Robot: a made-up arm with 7 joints. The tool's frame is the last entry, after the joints.
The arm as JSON. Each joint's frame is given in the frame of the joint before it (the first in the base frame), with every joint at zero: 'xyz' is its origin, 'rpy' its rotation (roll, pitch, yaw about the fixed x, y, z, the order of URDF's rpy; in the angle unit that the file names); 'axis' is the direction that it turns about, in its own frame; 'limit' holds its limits. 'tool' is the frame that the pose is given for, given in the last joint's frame.
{
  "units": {
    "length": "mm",
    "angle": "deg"
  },
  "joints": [
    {
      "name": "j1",
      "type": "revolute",
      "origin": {
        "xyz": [
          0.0,
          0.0,
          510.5
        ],
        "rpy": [
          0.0,
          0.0,
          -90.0
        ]
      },
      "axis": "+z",
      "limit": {
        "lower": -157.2,
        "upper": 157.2
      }
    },
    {
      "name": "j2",
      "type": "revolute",
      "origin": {
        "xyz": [
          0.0,
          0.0,
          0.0
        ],
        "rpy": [
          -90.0,
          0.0,
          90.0
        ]
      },
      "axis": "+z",
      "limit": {
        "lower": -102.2,
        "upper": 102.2
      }
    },
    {
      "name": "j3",
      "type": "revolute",
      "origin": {
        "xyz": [
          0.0,
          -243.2,
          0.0
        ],
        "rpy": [
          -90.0,
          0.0,
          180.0
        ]
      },
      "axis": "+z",
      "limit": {
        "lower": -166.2,
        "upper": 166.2
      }
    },
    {
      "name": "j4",
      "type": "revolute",
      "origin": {
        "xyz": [
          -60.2,
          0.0,
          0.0
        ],
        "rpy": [
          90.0,
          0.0,
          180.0
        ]
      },
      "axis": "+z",
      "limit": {
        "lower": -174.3,
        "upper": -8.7
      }
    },
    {
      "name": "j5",
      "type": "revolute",
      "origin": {
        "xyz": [
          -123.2,
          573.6,
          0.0
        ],
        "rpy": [
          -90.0,
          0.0,
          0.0
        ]
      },
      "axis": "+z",
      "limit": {
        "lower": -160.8,
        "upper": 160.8
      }
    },
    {
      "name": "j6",
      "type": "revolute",
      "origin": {
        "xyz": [
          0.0,
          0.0,
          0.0
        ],
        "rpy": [
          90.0,
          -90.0,
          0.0
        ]
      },
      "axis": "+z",
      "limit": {
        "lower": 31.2,
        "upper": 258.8
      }
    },
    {
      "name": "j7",
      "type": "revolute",
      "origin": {
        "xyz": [
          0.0,
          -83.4,
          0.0
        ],
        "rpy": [
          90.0,
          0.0,
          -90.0
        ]
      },
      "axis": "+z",
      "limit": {
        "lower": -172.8,
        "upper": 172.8
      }
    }
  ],
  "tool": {
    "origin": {
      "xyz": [
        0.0,
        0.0,
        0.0
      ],
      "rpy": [
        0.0,
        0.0,
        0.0
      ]
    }
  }
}
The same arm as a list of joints. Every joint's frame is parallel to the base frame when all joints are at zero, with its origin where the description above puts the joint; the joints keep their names.
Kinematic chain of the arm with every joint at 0, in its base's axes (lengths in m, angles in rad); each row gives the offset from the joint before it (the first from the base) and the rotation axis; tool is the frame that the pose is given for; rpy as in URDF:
j1: xyz 0 0 0.5105 axis +z
j2: xyz 0 0 0 axis +y
j3: xyz 0 0 0.2432 axis +z
j4: xyz 0.0602 0 0 axis -y
j5: xyz -0.1232 0 0.5736 axis +z
j6: xyz 0 0 0 axis -y
j7: xyz 0.0834 0 0 axis -z
tool: xyz 0 0 0 rpy 3.1416 0 0
Joint limits (rad, base to tool): -2.7437..2.7437 -1.7837..1.7837 -2.9007..2.9007 -3.0421..-0.1518 -2.8065..2.8065 0.5445..4.5169 -3.0159..3.0159

